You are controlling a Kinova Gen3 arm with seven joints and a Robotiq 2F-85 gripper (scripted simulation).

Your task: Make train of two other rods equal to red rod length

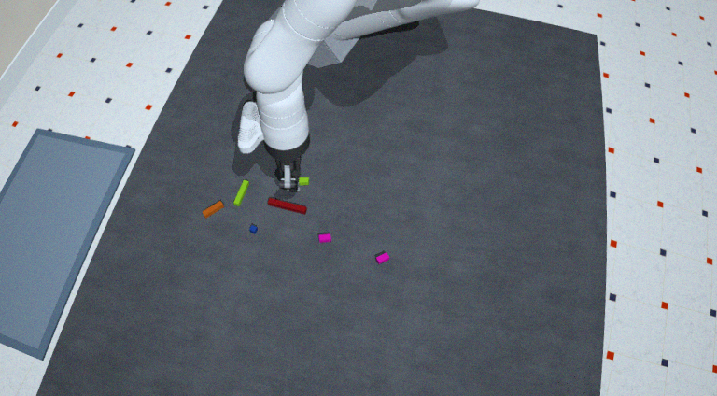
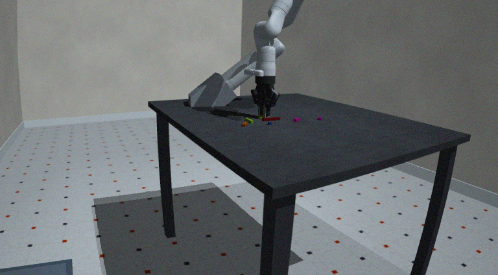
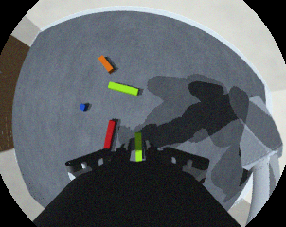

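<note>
The red rod lies 5 cm ahead of my hand, 2 cm below it and 1 cm to the left of it. From my hand the other things lie so: blue rod: 11 cm ahead, 3 cm to the right, 2 cm below; orange rod: 12 cm to the right, 10 cm ahead, 2 cm below.
</note>
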